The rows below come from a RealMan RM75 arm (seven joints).
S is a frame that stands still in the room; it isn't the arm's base.
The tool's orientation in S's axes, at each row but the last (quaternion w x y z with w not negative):
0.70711 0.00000 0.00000 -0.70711
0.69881 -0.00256 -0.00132 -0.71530
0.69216 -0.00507 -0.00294 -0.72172
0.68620 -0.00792 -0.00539 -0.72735
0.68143 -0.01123 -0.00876 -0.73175
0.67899 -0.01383 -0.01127 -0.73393
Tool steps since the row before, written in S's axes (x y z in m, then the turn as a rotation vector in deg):
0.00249 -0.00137 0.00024 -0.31 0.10 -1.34
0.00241 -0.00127 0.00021 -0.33 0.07 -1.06
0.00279 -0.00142 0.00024 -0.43 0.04 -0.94
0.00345 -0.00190 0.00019 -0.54 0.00 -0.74
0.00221 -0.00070 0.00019 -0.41 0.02 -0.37
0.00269 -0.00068 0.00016 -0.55 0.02 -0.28
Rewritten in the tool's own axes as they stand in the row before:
0.00137 0.00249 0.00024 -0.10 -0.31 -1.34
0.00121 0.00244 0.00021 -0.07 -0.33 -1.06
0.00130 0.00285 0.00023 -0.03 -0.43 -0.94
0.00170 0.00355 0.00017 0.02 -0.54 -0.74
0.00055 0.00225 0.00018 0.00 -0.41 -0.37
0.00047 0.00273 0.00015 0.01 -0.55 -0.28

